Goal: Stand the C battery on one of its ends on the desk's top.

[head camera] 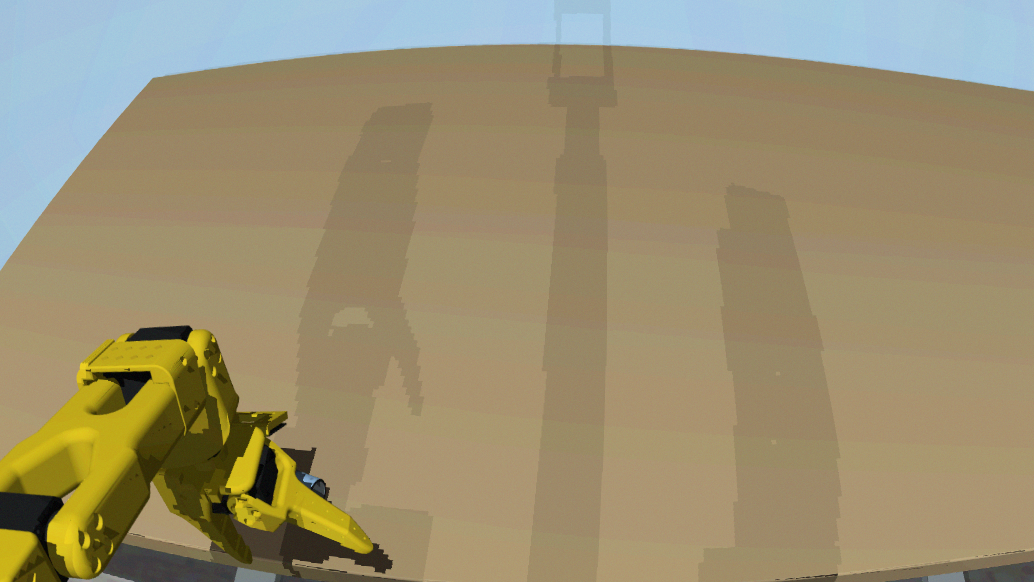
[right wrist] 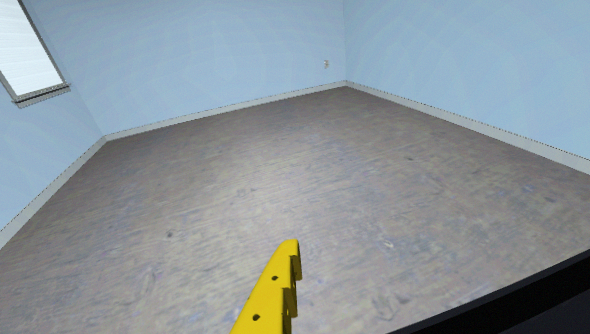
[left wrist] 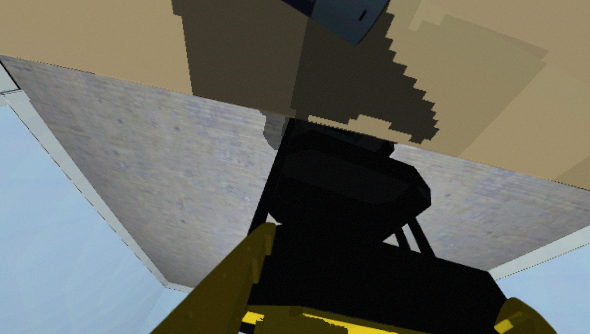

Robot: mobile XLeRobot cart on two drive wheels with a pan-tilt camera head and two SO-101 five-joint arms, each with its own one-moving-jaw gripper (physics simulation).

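Where they show: left hand, tool point: (head camera: 250,557) (left wrist: 274,234); right hand, tool point: (right wrist: 299,253); left arm's base, link origin: (left wrist: 281,322).
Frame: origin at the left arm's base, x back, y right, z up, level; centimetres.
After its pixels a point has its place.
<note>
The C battery (head camera: 312,482) @(y -4.7, x -27.0, z -2.9 cm) (left wrist: 350,17) @(y -5.4, x -26.0, z -3.2 cm) is blue with a grey-blue end and lies on its side on the brown desk (head camera: 470,390) @(y 3.5, x -39.1, z -5.5 cm) (left wrist: 100,30) @(y -16.7, x -22.3, z -5.5 cm), near the front edge. In the head view much of it is hidden behind the moving jaw; in the left wrist view part of it shows at the top edge. My left gripper (head camera: 307,553) is open, low over the front edge, its jaws apart and empty, tips on the near side of the battery. My right gripper (right wrist: 292,250) is fully open, with one notched jaw showing over the floor, away from the desk.
The desk's front edge runs along the bottom of the head view, close to the left jaws. Shadows of the robot fall across the desk. The cart's black body (left wrist: 350,265) @(y 5.7, x -6.8, z -5.3 cm) stands below the desk edge. The floor (left wrist: 150,175) @(y -94.8, x 89.0, z -77.5 cm) (right wrist: 250,175) @(y 42.5, x 171.9, z -77.5 cm) meets blue walls.
</note>
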